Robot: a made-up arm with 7 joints. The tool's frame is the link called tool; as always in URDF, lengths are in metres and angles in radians.
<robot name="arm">
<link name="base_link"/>
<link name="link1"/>
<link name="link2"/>
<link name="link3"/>
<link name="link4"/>
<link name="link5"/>
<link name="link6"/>
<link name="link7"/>
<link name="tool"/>
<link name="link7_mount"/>
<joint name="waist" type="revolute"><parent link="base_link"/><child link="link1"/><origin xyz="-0.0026 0.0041 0.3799" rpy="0 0 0"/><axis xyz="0 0 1"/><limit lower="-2.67" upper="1.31" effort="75" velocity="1.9"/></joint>
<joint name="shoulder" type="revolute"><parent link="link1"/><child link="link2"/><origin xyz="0.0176 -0.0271 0.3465" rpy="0 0 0"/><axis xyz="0 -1 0"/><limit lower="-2.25" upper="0.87" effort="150" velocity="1.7"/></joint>
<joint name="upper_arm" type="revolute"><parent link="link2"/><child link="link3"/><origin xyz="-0.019 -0.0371 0.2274" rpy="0 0 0"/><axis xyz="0 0 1"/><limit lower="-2" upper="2.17" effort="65" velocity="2.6"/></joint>
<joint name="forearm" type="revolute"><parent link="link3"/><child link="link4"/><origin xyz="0.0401 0.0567 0.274" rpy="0 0 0"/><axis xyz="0 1 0"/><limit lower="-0.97" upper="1.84" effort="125" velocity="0.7"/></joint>
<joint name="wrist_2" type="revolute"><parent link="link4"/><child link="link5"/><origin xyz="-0.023 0.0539 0.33" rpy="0 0 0"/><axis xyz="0 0 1"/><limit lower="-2.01" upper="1.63" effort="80" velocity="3"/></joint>
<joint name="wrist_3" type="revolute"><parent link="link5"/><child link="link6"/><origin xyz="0.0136 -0.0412 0.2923" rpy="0 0 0"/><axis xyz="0 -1 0"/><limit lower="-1.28" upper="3.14" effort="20" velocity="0.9"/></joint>
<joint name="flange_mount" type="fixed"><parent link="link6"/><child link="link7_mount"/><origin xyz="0.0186 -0.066 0.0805" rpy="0 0 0"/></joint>
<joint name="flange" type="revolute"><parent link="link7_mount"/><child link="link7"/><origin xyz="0.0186 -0.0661 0.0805" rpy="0 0 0"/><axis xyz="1 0 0"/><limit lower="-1.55" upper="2.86" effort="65" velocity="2.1"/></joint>
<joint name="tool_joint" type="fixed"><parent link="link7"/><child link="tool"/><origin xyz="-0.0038 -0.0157 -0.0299" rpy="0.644 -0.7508 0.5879"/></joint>
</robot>
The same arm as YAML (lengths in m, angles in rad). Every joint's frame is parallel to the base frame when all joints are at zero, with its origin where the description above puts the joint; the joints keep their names.
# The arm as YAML. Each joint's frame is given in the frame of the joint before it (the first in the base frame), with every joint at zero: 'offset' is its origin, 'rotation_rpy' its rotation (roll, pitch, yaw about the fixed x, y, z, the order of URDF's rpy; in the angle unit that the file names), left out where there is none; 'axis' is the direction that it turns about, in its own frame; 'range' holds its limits. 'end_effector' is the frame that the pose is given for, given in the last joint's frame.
length_unit: m
angle_unit: rad
chain:
  - id: waist
    offset: [-0.0026, 0.0041, 0.3799]
    axis: "+z"
    range: [-2.67, 1.31]
  - id: shoulder
    offset: [0.0176, -0.0271, 0.3465]
    axis: "-y"
    range: [-2.25, 0.87]
  - id: upper_arm
    offset: [-0.019, -0.0371, 0.2274]
    axis: "+z"
    range: [-2.0, 2.17]
  - id: forearm
    offset: [0.0401, 0.0567, 0.274]
    axis: "+y"
    range: [-0.97, 1.84]
  - id: wrist_2
    offset: [-0.023, 0.0539, 0.33]
    axis: "+z"
    range: [-2.01, 1.63]
  - id: wrist_3
    offset: [0.0136, -0.0412, 0.2923]
    axis: "-y"
    range: [-1.28, 3.14]
  - id: flange
    offset: [0.0372, -0.1321, 0.161]
    axis: "+x"
    range: [-1.55, 2.86]
end_effector:
  offset: [-0.0038, -0.0157, -0.0299]
  rotation_rpy: [0.644, -0.7508, 0.5879]

